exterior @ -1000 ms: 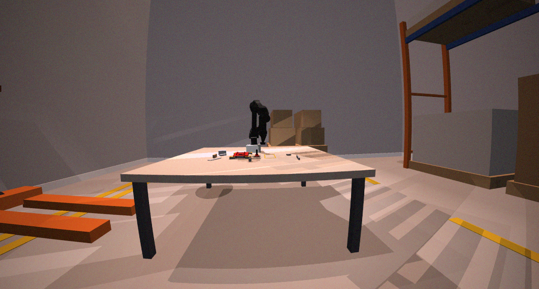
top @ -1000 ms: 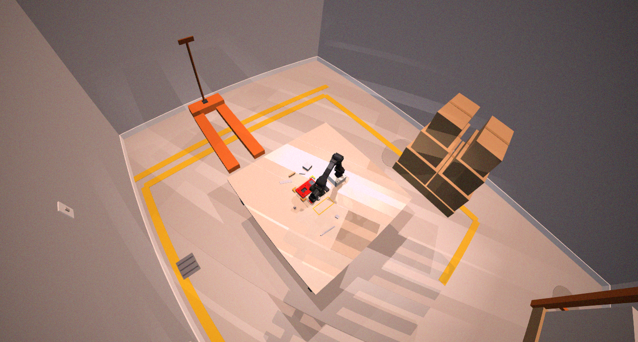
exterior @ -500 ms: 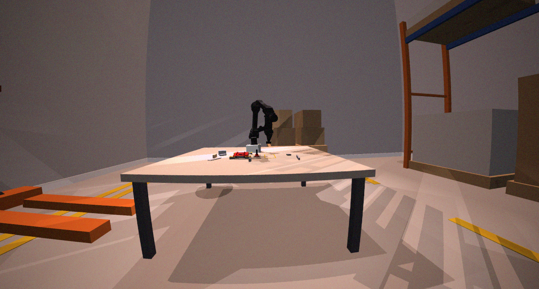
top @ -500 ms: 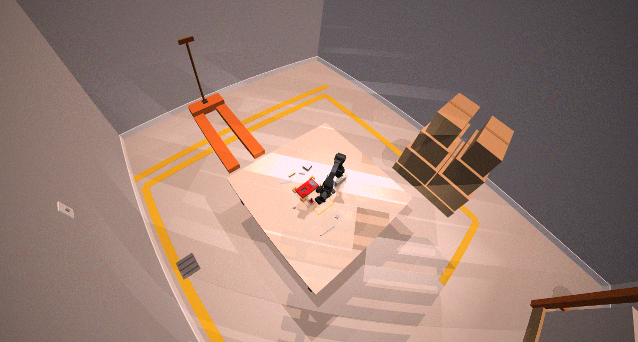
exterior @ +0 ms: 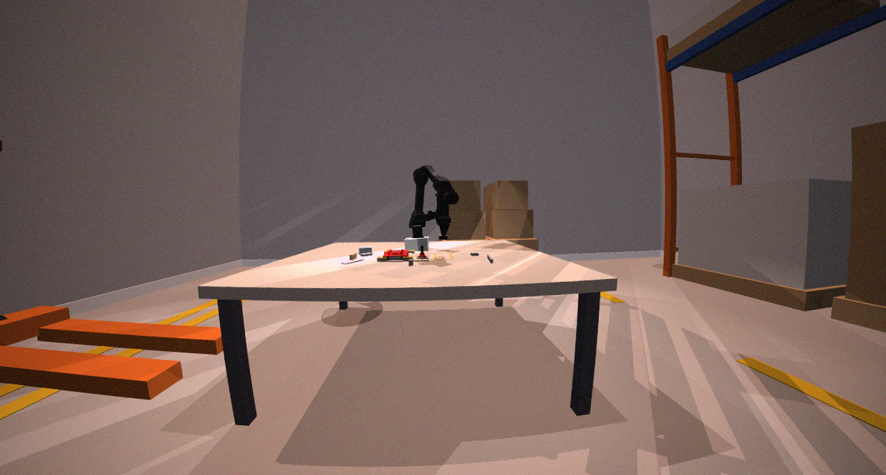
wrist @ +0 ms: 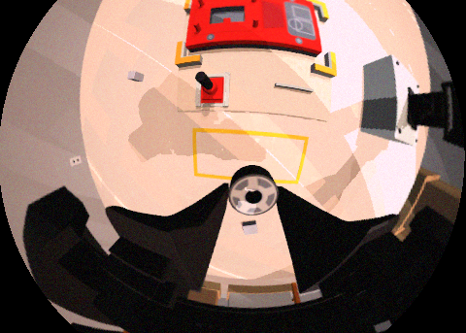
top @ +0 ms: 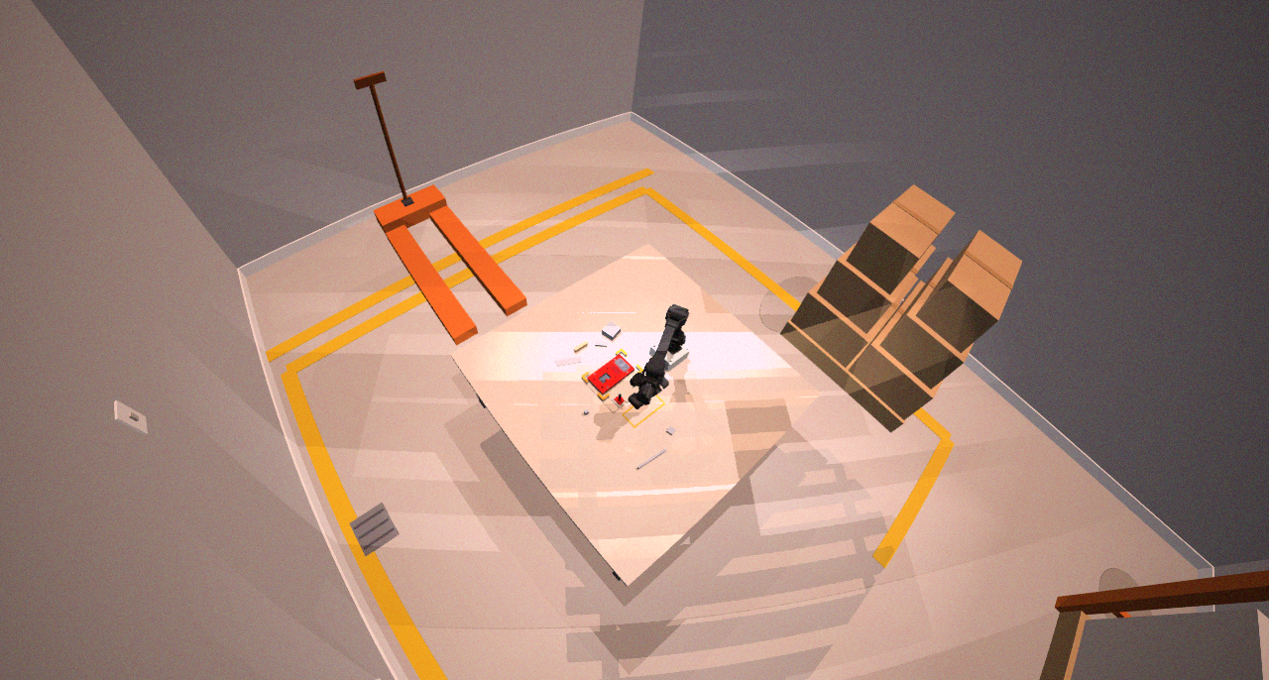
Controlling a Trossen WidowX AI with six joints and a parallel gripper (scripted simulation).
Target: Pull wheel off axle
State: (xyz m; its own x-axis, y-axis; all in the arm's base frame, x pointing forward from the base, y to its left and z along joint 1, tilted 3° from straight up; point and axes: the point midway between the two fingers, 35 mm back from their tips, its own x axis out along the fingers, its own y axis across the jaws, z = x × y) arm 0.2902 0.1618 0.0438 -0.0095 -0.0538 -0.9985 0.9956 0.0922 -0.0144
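Now: gripper tip right at the wheel.
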